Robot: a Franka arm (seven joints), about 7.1 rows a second.
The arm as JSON. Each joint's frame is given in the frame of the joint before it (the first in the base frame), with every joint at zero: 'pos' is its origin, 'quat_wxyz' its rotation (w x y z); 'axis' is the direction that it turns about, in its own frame. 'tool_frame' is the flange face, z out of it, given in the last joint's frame.
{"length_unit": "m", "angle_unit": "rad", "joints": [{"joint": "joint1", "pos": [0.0, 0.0, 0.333], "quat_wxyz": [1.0, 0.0, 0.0, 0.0], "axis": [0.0, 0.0, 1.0]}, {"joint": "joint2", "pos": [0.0, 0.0, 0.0], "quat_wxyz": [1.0, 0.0, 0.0, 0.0], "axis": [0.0, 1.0, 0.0]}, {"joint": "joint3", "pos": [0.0, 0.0, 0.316], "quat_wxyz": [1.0, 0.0, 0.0, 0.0], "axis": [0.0, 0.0, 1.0]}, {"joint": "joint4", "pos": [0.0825, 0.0, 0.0], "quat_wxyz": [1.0, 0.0, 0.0, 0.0], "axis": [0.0, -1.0, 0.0]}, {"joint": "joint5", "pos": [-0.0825, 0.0, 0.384], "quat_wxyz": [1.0, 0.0, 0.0, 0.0], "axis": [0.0, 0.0, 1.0]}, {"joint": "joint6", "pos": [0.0, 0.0, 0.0], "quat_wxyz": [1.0, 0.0, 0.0, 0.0], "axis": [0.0, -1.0, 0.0]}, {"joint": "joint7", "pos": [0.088, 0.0, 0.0], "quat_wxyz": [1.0, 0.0, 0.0, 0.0], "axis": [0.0, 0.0, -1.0]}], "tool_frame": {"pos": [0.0, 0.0, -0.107], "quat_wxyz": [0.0, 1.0, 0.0, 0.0]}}
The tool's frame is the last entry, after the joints.
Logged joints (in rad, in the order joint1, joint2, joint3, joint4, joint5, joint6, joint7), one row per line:
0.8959 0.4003 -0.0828 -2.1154 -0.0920 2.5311 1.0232
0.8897 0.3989 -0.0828 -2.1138 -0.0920 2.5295 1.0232
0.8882 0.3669 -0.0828 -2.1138 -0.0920 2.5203 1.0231
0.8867 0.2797 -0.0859 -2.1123 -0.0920 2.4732 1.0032
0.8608 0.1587 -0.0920 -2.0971 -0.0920 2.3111 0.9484
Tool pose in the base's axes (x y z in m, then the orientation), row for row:
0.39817 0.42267 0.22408 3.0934 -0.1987 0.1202
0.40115 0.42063 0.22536 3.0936 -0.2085 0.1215
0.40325 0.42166 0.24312 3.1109 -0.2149 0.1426
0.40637 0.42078 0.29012 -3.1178 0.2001 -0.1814
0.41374 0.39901 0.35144 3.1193 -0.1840 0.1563
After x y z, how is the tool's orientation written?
As a rotation vector, in radians.
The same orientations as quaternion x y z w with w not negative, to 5 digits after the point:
0.99700 -0.06404 0.03874 0.01974
0.99679 -0.06718 0.03915 0.01930
0.99653 -0.06884 0.04568 0.01001
-0.99625 0.06394 -0.05796 0.00606
0.99700 -0.05881 0.04996 0.00648

